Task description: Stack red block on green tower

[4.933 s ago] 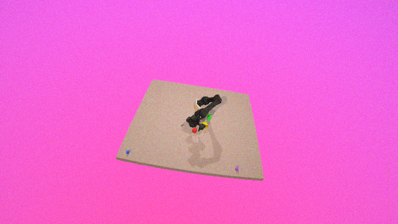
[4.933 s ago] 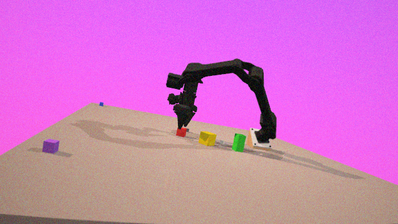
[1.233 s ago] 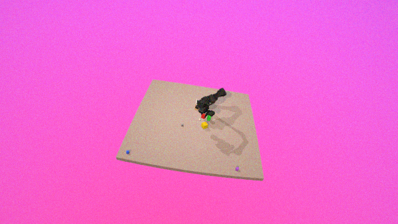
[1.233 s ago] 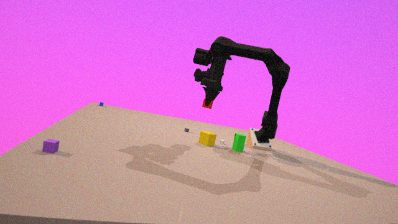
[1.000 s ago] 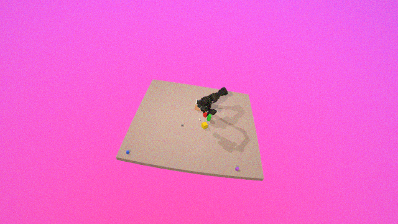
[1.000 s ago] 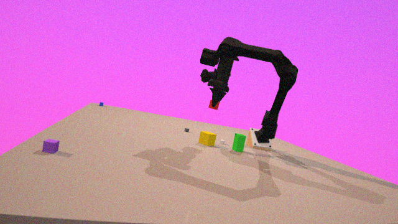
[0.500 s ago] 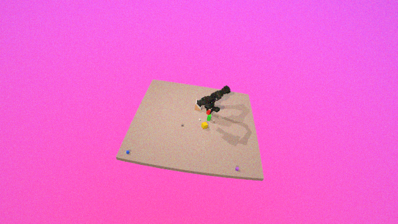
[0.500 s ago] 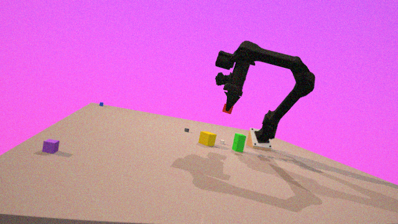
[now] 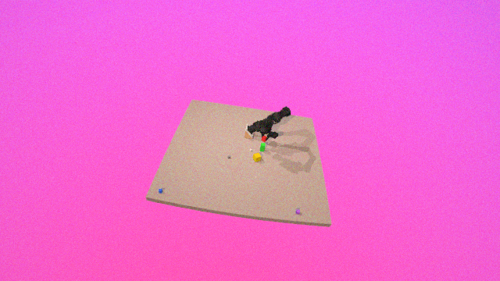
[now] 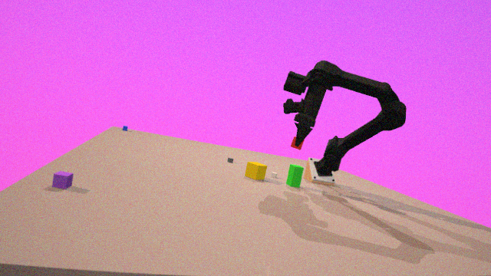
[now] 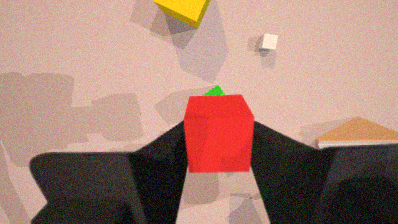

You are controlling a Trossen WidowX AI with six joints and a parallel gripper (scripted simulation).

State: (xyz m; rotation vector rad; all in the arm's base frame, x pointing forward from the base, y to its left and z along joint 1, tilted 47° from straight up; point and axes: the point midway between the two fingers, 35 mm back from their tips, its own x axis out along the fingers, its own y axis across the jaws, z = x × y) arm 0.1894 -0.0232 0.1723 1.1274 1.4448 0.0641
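The small white cube is 1 cm ahead of my gripper tip, 9 cm to the right of it and 12 cm below it. The rest, counted from my gripper tip: red block 1 cm above; then small grey cube 11 cm ahead, 27 cm to the right, 12 cm below; then yellow block 10 cm ahead, 4 cm to the right, 11 cm below.
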